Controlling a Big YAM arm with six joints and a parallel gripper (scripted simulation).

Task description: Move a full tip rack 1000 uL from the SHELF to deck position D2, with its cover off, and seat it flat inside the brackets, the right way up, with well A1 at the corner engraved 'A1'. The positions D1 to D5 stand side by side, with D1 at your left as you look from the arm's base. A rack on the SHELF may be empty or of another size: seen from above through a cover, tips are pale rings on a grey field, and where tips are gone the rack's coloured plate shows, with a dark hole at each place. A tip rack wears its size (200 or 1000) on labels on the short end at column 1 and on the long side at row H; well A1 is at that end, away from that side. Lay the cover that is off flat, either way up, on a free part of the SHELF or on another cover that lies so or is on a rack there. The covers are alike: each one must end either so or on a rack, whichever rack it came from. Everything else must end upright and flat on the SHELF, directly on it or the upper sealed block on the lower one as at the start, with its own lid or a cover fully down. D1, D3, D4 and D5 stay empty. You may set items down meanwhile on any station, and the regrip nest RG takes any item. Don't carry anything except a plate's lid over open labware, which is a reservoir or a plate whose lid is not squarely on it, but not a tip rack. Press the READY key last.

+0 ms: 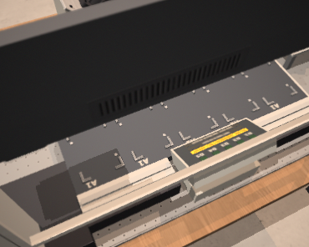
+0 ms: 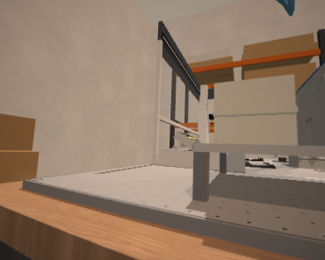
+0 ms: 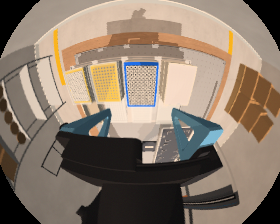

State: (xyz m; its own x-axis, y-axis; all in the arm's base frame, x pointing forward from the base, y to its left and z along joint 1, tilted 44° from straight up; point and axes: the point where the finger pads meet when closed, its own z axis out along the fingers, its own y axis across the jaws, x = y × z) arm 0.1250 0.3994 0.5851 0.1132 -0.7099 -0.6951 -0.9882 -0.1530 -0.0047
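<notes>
Right now the blue tip rack is 14 cm below my hand, 1 cm to the right of it and 1 cm ahead of it. From my hand the other things lie so: beige block: 15 cm below, 11 cm ahead, 1 cm to the left; clear rack cover: 19 cm below, 12 cm to the right, 12 cm ahead; shelf: 21 cm below, 7 cm to the right, 5 cm behind.
</notes>
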